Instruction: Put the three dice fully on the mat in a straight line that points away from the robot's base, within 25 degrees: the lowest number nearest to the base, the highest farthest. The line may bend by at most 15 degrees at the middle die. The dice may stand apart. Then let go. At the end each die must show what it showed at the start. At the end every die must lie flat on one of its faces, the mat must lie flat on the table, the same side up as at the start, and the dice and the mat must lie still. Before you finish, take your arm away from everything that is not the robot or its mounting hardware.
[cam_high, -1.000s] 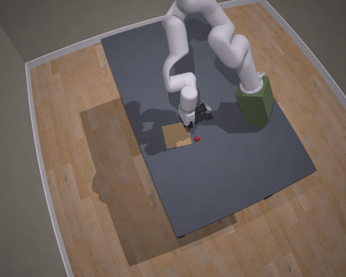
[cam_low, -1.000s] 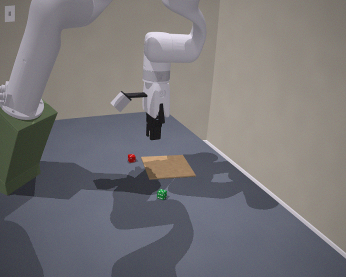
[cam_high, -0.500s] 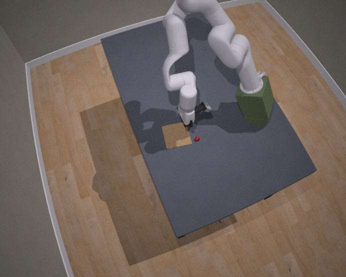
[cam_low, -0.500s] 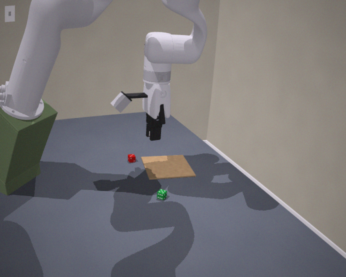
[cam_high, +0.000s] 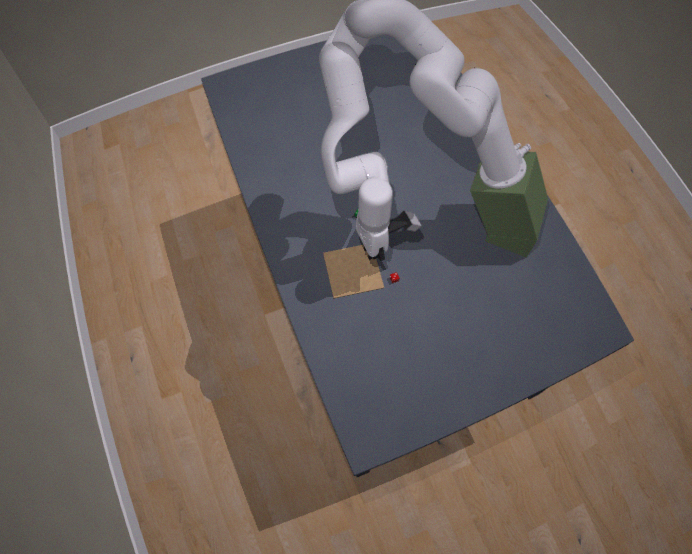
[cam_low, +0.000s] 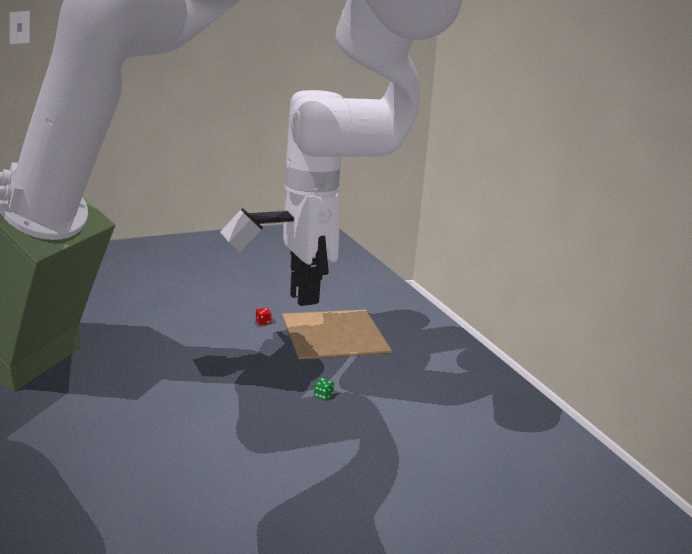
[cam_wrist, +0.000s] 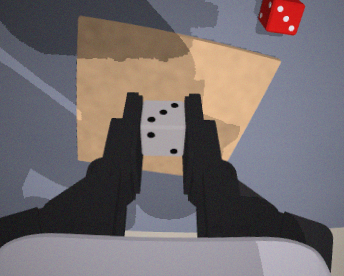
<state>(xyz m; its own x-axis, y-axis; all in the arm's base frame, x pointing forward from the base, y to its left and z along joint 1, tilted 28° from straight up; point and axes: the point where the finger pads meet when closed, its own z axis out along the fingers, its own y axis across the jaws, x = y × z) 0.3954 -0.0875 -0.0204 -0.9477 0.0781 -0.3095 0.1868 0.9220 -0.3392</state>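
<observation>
Now: the mat 5 cm ahead of my hand, 1 cm to the right of it and 8 cm below it. Also, from my hand: red die (2 cm behind, 8 cm to the left, 8 cm below); then white die (1 cm below); then green die (6 cm behind, 14 cm to the right, 8 cm below).
</observation>
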